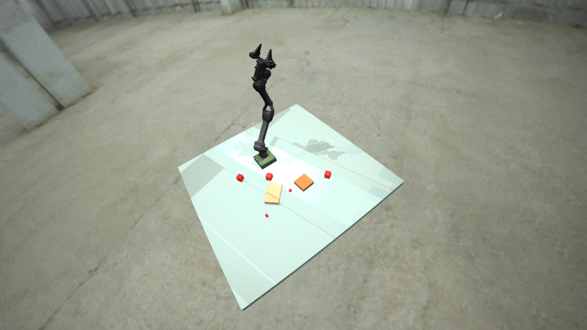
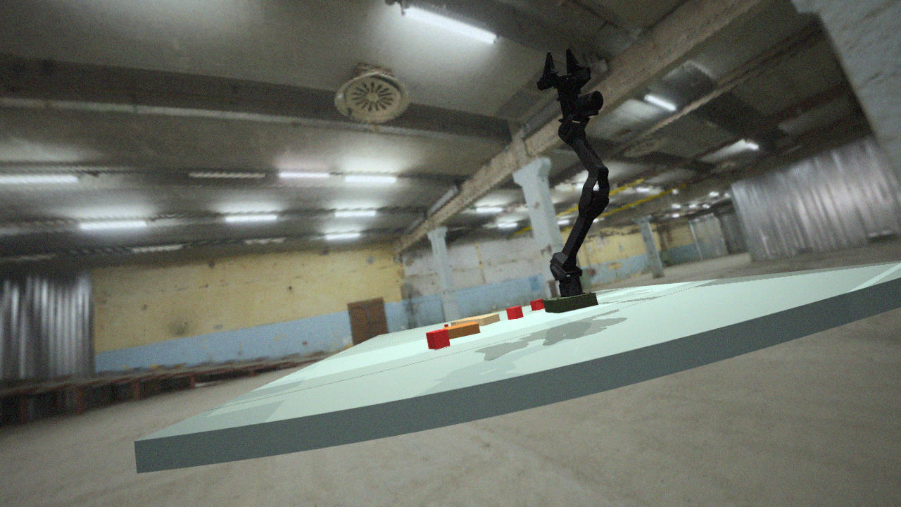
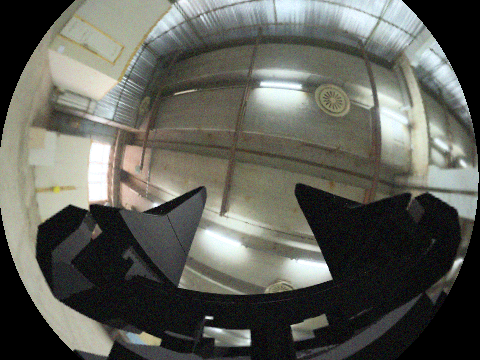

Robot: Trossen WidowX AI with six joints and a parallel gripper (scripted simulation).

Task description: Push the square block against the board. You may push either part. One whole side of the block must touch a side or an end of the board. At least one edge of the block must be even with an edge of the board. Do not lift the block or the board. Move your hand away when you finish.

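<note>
Right now the orange square block is 79 cm below my gripper tip, 46 cm ahead of it and 17 cm to the right of it. Round my gripper tip: pale wooden board 79 cm below, 39 cm to the right, 39 cm ahead.
</note>
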